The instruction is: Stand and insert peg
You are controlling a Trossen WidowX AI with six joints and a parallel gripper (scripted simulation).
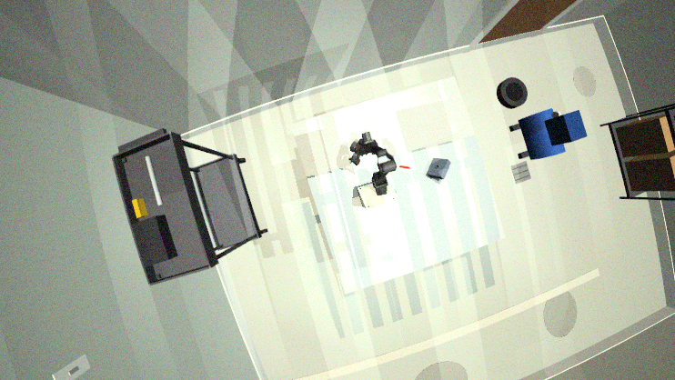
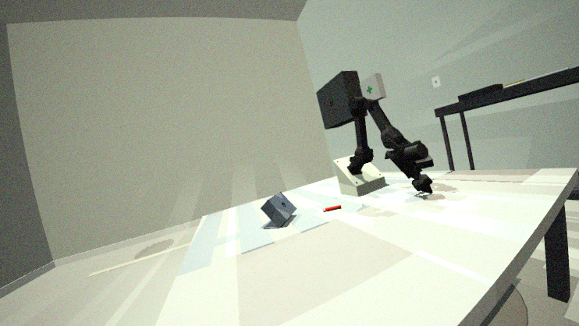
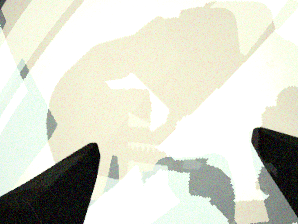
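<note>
Right now my gripper tip is 380 mm short of the red peg, 170 mm to the left of it and 10 mm above it. From my gripper tip the other things lie so: sloped panel: 580 mm ahead, 220 mm to the right, 40 mm above.
</note>
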